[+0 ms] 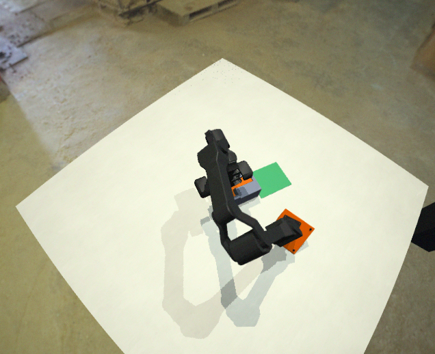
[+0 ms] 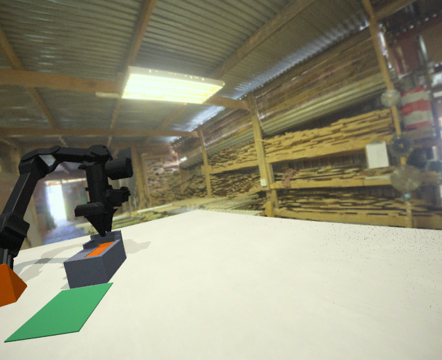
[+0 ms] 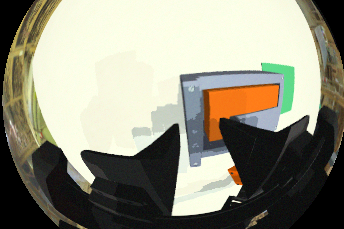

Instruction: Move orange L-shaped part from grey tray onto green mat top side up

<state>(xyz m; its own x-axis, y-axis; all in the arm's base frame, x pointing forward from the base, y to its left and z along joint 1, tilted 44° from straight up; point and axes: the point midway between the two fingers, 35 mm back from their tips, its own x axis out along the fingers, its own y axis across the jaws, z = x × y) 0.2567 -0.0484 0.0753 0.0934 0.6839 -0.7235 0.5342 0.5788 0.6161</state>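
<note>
My gripper tip is now 3 cm past the orange L-shaped part, 4 cm to the left of it and 3 cm above it. Also, from my gripper tip: green mat 12 cm behind, 18 cm to the right, 10 cm below.
</note>
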